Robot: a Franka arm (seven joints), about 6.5 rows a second.
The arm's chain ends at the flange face. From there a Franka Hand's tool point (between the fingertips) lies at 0.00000 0.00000 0.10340 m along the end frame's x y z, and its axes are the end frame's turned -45 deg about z.
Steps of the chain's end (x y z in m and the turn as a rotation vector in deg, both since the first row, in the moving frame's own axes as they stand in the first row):
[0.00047 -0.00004 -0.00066 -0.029 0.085 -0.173]
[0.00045 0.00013 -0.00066 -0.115 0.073 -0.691]
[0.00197 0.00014 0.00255 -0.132 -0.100 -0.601]
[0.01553 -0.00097 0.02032 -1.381 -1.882 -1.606]
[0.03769 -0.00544 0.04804 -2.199 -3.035 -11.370]
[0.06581 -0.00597 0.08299 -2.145 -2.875 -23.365]
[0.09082 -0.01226 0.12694 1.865 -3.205 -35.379]
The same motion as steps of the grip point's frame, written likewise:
[0.00043 0.00045 -0.00066 -0.081 0.040 -0.173]
[0.00017 0.00065 -0.00066 -0.133 -0.030 -0.691]
[0.00100 0.00153 0.00255 -0.023 -0.164 -0.601]
[0.00750 0.00971 0.02023 0.354 -2.307 -1.606]
[0.02376 0.02241 0.04782 0.591 -3.701 -11.370]
[0.04434 0.04270 0.08279 0.516 -3.550 -23.365]
[0.06935 0.05000 0.12673 3.585 -0.948 -35.379]

